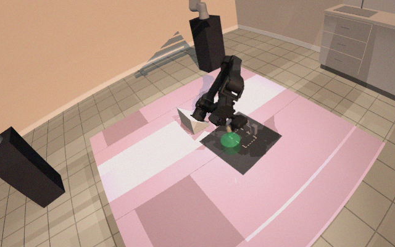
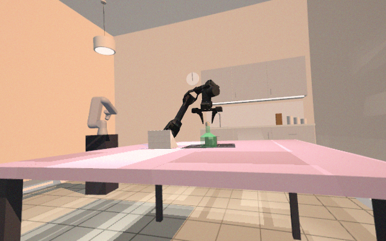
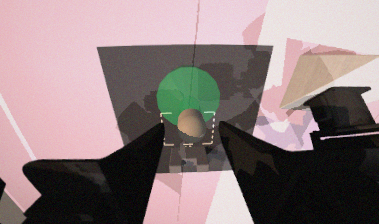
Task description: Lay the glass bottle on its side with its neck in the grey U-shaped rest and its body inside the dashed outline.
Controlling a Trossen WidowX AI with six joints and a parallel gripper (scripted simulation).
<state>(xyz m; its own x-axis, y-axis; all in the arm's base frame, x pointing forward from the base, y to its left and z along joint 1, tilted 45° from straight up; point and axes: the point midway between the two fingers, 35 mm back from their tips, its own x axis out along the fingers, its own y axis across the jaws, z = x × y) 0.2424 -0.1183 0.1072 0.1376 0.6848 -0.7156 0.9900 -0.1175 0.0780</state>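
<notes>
Right now the green glass bottle is 5 cm below my gripper tip. The rest, counted from my gripper tip: dark mat 8 cm to the left, 14 cm below.
</notes>
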